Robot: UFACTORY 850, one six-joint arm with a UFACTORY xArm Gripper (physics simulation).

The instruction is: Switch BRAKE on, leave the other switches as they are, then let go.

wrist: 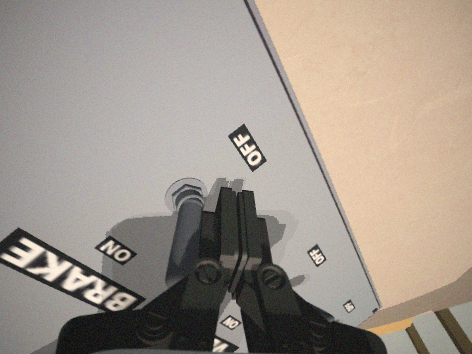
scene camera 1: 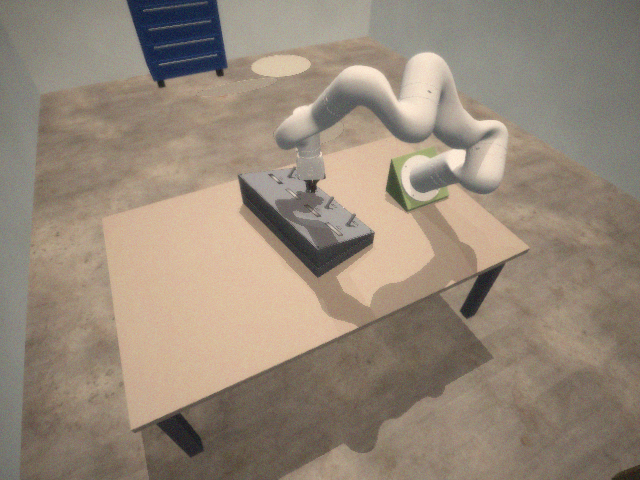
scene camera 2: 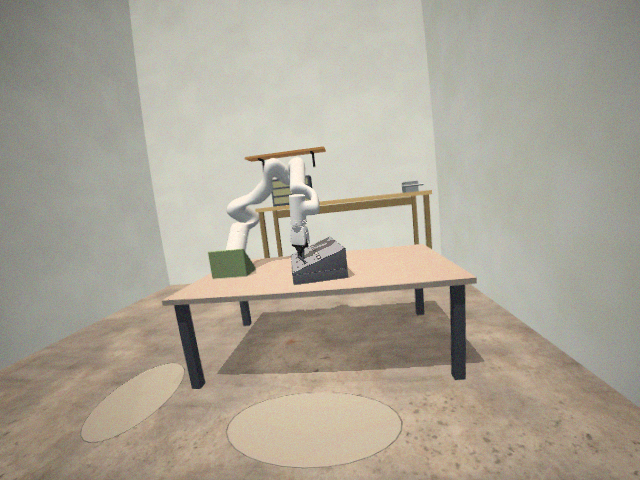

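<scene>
The sloped grey switch box stands on the table. In the wrist view the BRAKE lever rises from its round nut, its tip toward the bottom of the view and slightly to the ON side. The BRAKE label and ON label are left of it, the OFF label upper right. My gripper is shut and empty, low over the panel on the lever's OFF side. Its left finger is against or very near the lever; contact is unclear. The gripper hides the BRAKE lever in scene camera 1.
Other levers stand along the same panel, on both sides of the gripper. The green wedge mount carries the arm on the table. A blue cabinet stands far off by the wall.
</scene>
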